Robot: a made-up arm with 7 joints. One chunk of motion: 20 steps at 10 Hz.
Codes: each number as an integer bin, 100 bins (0 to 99) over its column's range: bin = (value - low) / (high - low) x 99, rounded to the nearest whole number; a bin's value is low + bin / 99 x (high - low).
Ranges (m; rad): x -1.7..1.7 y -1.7..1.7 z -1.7..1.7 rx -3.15..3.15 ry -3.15..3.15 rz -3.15..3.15
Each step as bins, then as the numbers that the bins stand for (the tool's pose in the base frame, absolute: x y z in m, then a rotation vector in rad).
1 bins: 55 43 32 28 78 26
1 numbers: 0.1889 -0.2232 -0.6010 -1.3682 1.8136 -1.4955
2 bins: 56 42 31 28 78 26
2 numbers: 0.2232 -0.2576 -0.6354 -1.3682 1.8136 -1.4955
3 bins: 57 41 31 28 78 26
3 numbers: 0.2576 -0.2919 -0.6354 -1.3682 1.8136 -1.4955
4 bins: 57 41 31 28 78 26
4 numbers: 0.2576 -0.2919 -0.6354 -1.3682 1.8136 -1.4955
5 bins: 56 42 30 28 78 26
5 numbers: 0.2232 -0.2576 -0.6697 -1.3682 1.8136 -1.4955
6 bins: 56 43 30 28 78 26
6 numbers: 0.2232 -0.2232 -0.6697 -1.3682 1.8136 -1.4955
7 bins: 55 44 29 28 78 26
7 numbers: 0.1889 -0.1889 -0.7040 -1.3682 1.8136 -1.4955
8 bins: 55 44 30 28 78 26
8 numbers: 0.1889 -0.1889 -0.6697 -1.3682 1.8136 -1.4955
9 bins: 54 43 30 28 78 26
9 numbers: 0.1545 -0.2232 -0.6697 -1.3682 1.8136 -1.4955
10 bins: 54 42 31 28 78 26
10 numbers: 0.1545 -0.2576 -0.6354 -1.3682 1.8136 -1.4955
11 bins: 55 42 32 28 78 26
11 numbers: 0.1889 -0.2576 -0.6010 -1.3682 1.8136 -1.4955
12 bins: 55 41 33 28 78 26
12 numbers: 0.1889 -0.2919 -0.5667 -1.3682 1.8136 -1.4955
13 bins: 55 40 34 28 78 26
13 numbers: 0.1889 -0.3263 -0.5323 -1.3682 1.8136 -1.4955
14 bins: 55 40 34 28 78 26
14 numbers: 0.1889 -0.3263 -0.5323 -1.3682 1.8136 -1.4955
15 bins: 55 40 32 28 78 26
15 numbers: 0.1889 -0.3263 -0.6010 -1.3682 1.8136 -1.4955
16 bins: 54 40 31 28 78 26
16 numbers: 0.1545 -0.3263 -0.6354 -1.3682 1.8136 -1.4955
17 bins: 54 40 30 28 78 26
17 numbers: 0.1545 -0.3263 -0.6697 -1.3682 1.8136 -1.4955
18 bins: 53 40 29 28 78 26
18 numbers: 0.1202 -0.3263 -0.7040 -1.3682 1.8136 -1.4955
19 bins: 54 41 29 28 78 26
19 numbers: 0.1545 -0.2919 -0.7040 -1.3682 1.8136 -1.4955
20 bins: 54 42 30 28 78 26
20 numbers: 0.1545 -0.2576 -0.6697 -1.3682 1.8136 -1.4955
